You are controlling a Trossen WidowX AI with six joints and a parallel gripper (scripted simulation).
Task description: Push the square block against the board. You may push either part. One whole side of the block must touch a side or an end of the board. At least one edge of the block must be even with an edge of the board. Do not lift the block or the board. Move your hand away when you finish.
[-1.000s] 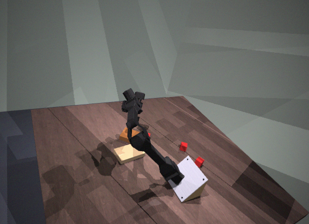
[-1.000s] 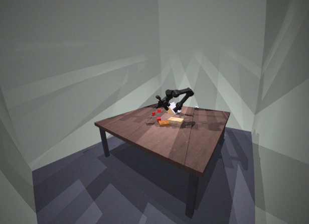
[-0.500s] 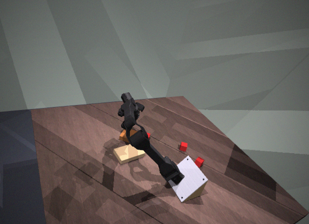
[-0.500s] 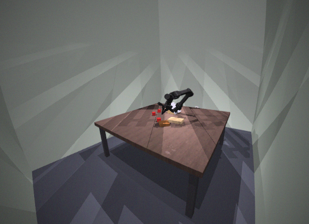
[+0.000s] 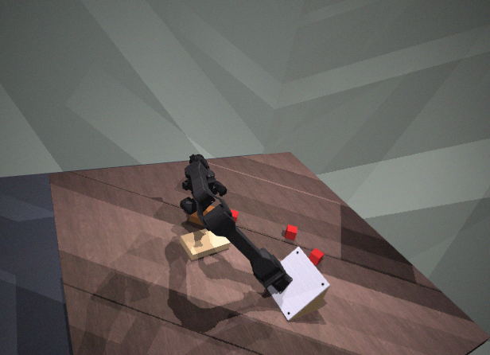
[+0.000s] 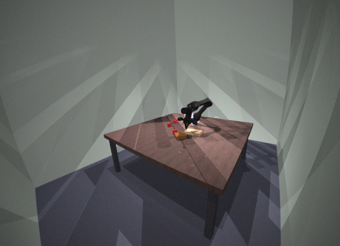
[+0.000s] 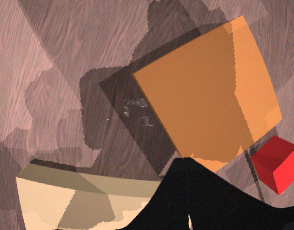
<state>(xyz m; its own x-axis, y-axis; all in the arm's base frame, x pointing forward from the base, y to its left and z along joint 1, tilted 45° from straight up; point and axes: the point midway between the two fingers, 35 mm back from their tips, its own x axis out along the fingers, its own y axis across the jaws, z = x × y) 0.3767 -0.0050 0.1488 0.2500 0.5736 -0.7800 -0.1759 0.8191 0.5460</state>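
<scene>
Right now the pale board is 100 mm behind my gripper tip, 40 mm to the left of it and 60 mm below it. The rest, counted from my gripper tip: square block (30 mm ahead, 40 mm to the right, 60 mm below).
</scene>
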